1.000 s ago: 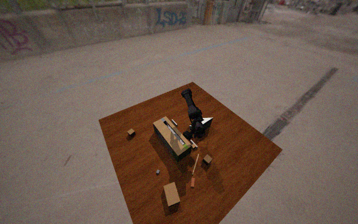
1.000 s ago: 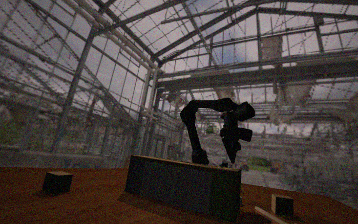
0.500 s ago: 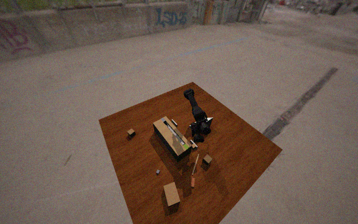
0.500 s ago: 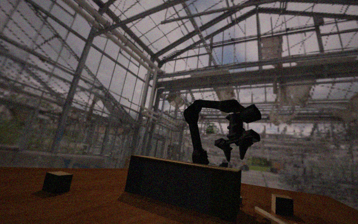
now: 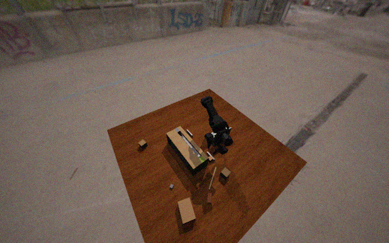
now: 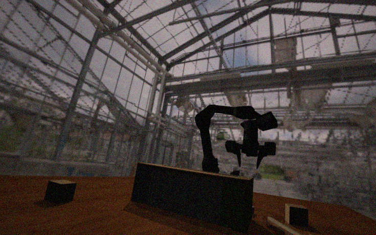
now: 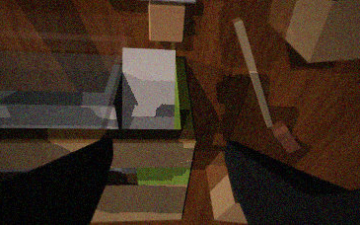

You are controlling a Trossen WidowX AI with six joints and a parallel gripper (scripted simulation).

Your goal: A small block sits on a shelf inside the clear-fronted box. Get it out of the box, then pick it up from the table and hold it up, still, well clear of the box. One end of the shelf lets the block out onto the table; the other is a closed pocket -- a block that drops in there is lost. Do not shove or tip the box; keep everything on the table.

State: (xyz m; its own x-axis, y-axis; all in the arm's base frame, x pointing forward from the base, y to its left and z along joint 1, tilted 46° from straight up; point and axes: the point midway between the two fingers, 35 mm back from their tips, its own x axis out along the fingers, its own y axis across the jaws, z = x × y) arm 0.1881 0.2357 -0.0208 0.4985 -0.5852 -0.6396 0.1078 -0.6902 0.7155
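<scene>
The thin stick lies 160 mm below my gripper tip, 130 mm to the left of it and 50 mm ahead of it. The rest, counted from my gripper tip: flat cardboard block: 320 mm ahead, 220 mm to the left, 130 mm below; then grey piece: 340 mm ahead, 150 mm below, 30 mm to the left.
</scene>
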